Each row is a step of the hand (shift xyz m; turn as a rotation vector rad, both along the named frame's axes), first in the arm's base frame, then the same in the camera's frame.
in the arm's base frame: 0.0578 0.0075 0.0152 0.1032 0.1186 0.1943
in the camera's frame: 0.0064 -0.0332 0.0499 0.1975 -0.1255 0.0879
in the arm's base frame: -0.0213 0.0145 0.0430 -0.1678 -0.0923 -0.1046
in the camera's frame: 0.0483 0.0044 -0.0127 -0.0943 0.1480 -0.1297
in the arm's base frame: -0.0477 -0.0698 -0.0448 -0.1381 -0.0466 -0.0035
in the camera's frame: -0.0524 0.0772 -0.0214 0.0085 0.1084 -0.0971
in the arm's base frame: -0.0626 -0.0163 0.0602 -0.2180 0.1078 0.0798
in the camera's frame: 0.0638 0.0538 -0.0291 0.1414 0.0283 -0.2115
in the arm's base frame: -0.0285 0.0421 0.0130 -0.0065 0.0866 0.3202
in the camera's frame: 0.0282 -0.0199 -0.0396 0.3278 -0.0254 0.0441
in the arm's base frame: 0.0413 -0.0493 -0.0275 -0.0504 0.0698 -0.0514
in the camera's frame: -0.0460 0.0175 0.0497 -0.0221 -0.0416 -0.0885
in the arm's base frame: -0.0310 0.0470 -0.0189 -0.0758 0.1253 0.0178
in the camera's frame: -0.0004 -0.0273 -0.0527 0.0624 -0.0665 -0.1159
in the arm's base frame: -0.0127 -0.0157 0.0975 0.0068 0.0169 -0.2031
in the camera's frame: 0.0908 0.0335 0.0233 -0.1898 -0.0465 -0.0581
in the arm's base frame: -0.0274 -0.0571 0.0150 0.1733 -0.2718 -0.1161
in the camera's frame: 0.0042 0.0646 0.0067 -0.2106 0.1290 0.2375
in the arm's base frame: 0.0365 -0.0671 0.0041 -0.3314 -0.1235 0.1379
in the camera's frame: -0.0198 0.0396 0.0624 0.1564 0.2909 -0.1871
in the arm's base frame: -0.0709 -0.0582 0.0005 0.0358 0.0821 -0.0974
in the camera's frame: -0.0023 0.0853 -0.0337 -0.0775 -0.1018 -0.0337
